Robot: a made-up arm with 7 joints.
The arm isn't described. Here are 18 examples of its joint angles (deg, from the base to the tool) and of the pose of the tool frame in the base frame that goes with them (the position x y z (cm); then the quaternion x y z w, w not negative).
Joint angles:
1: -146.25 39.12 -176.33 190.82 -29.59 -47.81 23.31
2: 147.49 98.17 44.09 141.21 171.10 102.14 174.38
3: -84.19 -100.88 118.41 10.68 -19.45 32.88 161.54
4: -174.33 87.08 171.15 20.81 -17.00 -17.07 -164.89
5: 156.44 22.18 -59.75 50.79 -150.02 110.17 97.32
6: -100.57 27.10 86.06 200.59 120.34 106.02 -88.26
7: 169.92 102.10 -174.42 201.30 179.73 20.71 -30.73
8: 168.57 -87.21 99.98 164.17 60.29 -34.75 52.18
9: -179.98 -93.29 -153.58 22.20 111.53 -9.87 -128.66
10: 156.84 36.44 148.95 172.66 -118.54 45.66 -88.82
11: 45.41 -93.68 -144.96 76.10 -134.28 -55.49 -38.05
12: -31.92 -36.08 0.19 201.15 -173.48 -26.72 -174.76
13: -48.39 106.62 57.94 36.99 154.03 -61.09 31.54
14: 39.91 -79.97 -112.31 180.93 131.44 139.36 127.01
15: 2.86 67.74 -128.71 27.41 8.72 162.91 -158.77
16: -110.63 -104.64 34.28 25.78 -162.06 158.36 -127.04
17: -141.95 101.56 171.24 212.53 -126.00 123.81 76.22
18: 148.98 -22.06 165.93 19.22 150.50 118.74 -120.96
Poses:
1: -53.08 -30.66 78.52 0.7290 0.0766 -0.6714 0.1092
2: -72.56 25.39 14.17 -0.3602 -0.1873 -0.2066 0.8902
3: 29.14 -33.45 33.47 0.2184 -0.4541 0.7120 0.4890
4: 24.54 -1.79 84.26 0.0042 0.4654 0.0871 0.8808
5: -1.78 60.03 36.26 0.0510 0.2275 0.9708 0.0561
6: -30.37 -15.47 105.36 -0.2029 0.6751 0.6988 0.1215
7: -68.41 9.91 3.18 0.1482 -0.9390 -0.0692 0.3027
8: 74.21 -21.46 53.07 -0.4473 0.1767 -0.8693 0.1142
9: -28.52 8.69 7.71 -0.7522 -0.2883 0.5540 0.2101
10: -45.72 17.08 109.18 0.3812 -0.4670 -0.4823 0.6357
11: 18.49 -34.71 0.55 0.6264 0.2908 0.6524 0.3121
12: -45.29 29.51 91.27 -0.2367 0.1203 0.9472 0.1796
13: 7.20 33.53 23.03 0.1789 -0.6441 -0.4203 0.6136
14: -56.22 -35.63 65.33 -0.4629 0.2274 -0.1593 0.8418
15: -18.15 -23.43 50.66 -0.7453 0.1648 -0.4412 0.4719
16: 21.37 -5.68 79.24 -0.0342 0.7926 0.5892 0.1530
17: -34.70 -31.64 -5.67 0.3051 0.6620 0.2605 0.6331
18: 25.29 -21.14 7.87 -0.4498 0.3049 -0.7831 0.3025
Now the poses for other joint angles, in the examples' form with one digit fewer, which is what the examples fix.
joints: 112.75 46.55 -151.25 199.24 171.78 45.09 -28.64
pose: -38.1 59.9 76.7 -0.219 -0.778 -0.299 0.508
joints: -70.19 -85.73 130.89 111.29 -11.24 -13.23 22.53
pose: 13.8 72.8 10.8 -0.481 -0.730 -0.479 0.073
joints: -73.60 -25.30 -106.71 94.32 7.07 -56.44 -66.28
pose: -58.0 20.0 77.8 -0.054 -0.396 -0.444 0.802
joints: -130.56 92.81 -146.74 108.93 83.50 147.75 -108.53
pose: -57.2 -14.6 71.3 -0.583 0.790 0.051 0.186
